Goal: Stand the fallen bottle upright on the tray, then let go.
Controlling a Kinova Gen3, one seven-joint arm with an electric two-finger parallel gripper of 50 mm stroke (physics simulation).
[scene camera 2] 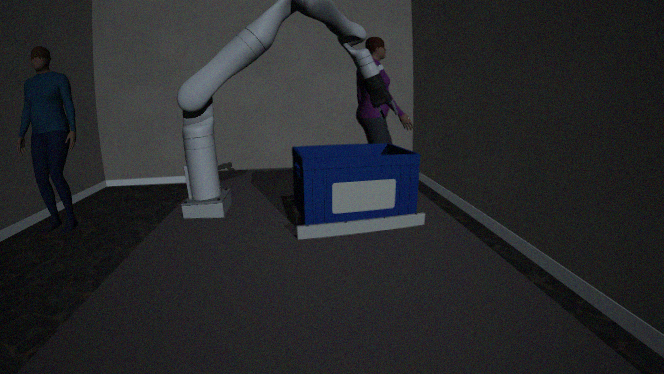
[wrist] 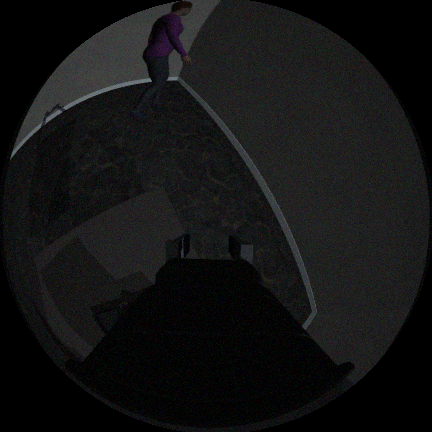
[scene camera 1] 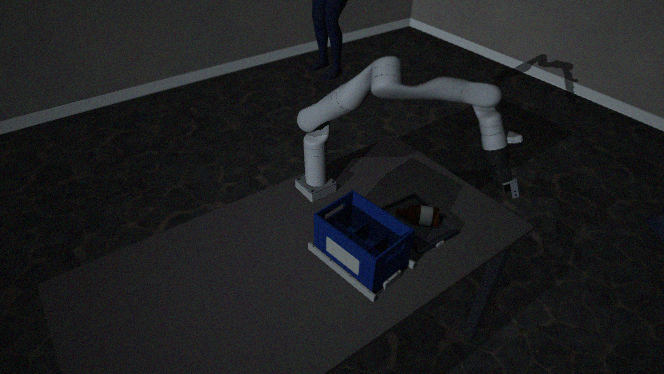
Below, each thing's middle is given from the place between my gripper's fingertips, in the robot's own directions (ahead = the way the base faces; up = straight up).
Scene:
My gripper is now 14 cm past the pale rail [scene camera 2: 401,221], 56 cm to the left of it and 22 cm above it.

